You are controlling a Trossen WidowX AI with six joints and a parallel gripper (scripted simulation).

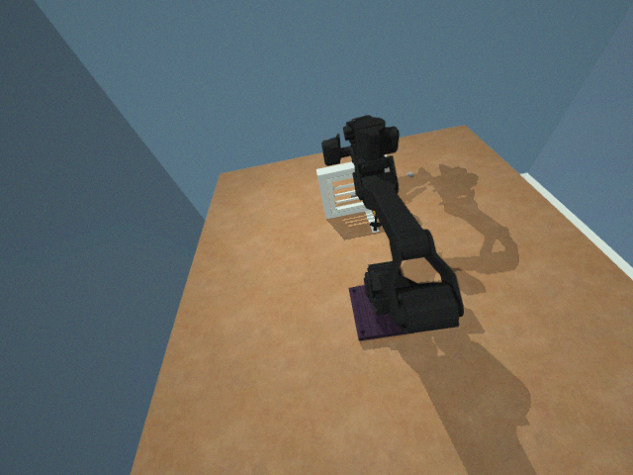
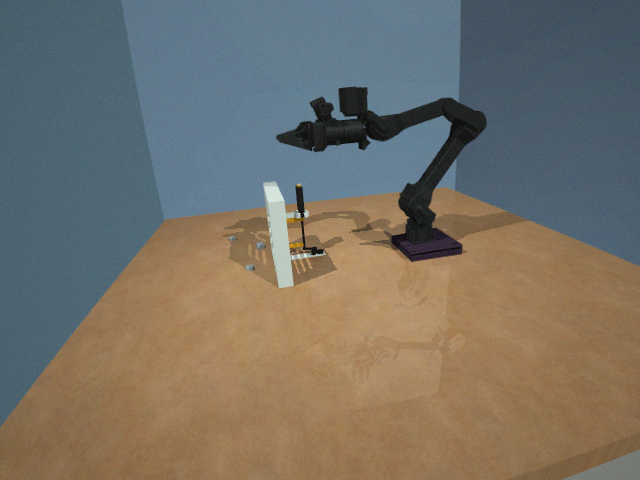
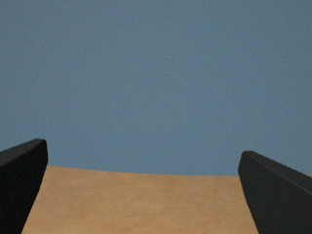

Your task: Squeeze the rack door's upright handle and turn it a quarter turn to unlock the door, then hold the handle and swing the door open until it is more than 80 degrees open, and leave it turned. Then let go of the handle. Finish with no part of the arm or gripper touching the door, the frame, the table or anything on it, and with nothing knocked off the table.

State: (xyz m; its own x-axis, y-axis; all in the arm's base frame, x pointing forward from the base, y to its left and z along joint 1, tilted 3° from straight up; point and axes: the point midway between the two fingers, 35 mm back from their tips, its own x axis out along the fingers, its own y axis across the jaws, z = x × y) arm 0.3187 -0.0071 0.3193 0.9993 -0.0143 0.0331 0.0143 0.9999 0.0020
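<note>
My gripper tip is 20 cm above the rack door handle, 6 cm to the left of it and 5 cm past it.
</note>
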